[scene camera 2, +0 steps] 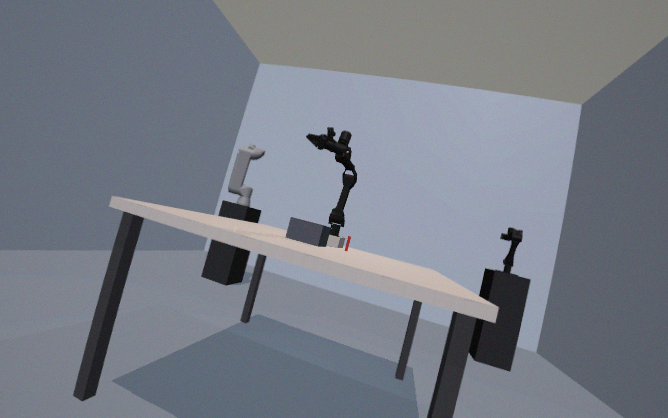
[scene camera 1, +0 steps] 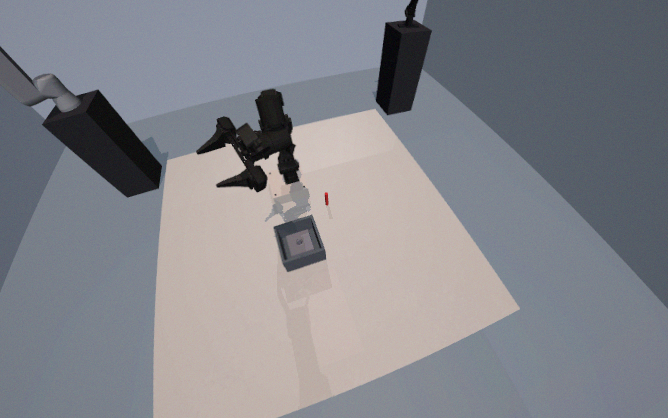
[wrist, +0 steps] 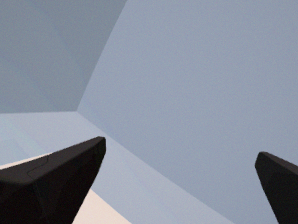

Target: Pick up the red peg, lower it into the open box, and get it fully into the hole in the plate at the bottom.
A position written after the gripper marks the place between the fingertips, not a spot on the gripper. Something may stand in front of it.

In view: the gripper (scene camera 1: 206, 169) and a grey box (scene camera 1: 281, 231).
The grey box also shows in scene camera 2 (scene camera 2: 311, 233). The gripper also shows in the wrist view (wrist: 181, 152). The wrist view does not show the grey box: it is out of frame.
